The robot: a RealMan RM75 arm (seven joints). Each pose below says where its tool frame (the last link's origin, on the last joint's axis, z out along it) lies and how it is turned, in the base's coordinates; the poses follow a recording.
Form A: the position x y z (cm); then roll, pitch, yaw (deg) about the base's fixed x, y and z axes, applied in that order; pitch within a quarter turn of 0, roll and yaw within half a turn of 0.
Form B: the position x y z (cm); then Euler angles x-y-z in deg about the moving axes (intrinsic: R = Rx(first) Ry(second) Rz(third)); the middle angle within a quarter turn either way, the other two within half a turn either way. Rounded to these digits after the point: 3 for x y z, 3 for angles.
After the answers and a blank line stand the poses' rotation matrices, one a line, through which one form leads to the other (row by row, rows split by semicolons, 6 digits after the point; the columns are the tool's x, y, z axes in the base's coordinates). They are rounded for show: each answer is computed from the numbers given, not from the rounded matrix.
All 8 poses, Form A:
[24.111 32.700 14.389 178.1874 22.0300 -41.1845]
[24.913 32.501 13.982 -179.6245 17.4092 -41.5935]
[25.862 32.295 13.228 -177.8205 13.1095 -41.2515]
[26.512 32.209 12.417 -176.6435 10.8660 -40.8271]
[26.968 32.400 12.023 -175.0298 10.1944 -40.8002]
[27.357 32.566 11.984 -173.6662 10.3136 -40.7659]
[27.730 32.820 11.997 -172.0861 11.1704 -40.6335]
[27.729 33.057 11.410 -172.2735 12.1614 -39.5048]
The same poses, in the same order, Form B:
[24.111 32.700 14.389 -166.463 -17.637 42.941]
[24.913 32.501 13.982 -167.960 -12.674 42.993]
[25.862 32.295 13.228 -169.633 -8.356 42.261]
[26.512 32.209 12.417 -170.314 -5.977 41.653]
[26.968 32.400 12.023 -169.553 -4.408 41.647]
[27.357 32.566 11.984 -168.455 -3.597 41.702]
[27.730 32.820 11.997 -166.714 -3.208 41.782]
[27.729 33.057 11.410 -166.278 -4.332 40.851]

0.697644 -0.649227 -0.302979; -0.610408 -0.760029 0.223064; -0.375092 0.029321 -0.926524
0.713615 -0.665294 -0.219404; -0.633432 -0.746556 0.203514; -0.299194 -0.006253 -0.954172
0.732229 -0.665374 -0.145324; -0.642181 -0.745591 0.178036; -0.226813 -0.037039 -0.973234
0.743119 -0.661009 -0.104122; -0.642057 -0.748172 0.167337; -0.188513 -0.057499 -0.980386
0.745042 -0.662574 -0.076864; -0.643108 -0.744127 0.180798; -0.176989 -0.085270 -0.980512
0.745146 -0.663944 -0.062735; -0.642420 -0.739864 0.199746; -0.179036 -0.108538 -0.977837
0.744514 -0.665258 -0.055955; -0.638881 -0.734293 0.229445; -0.193728 -0.135076 -0.971712
0.754256 -0.652221 -0.075542; -0.621867 -0.746549 0.236531; -0.210666 -0.131427 -0.968683

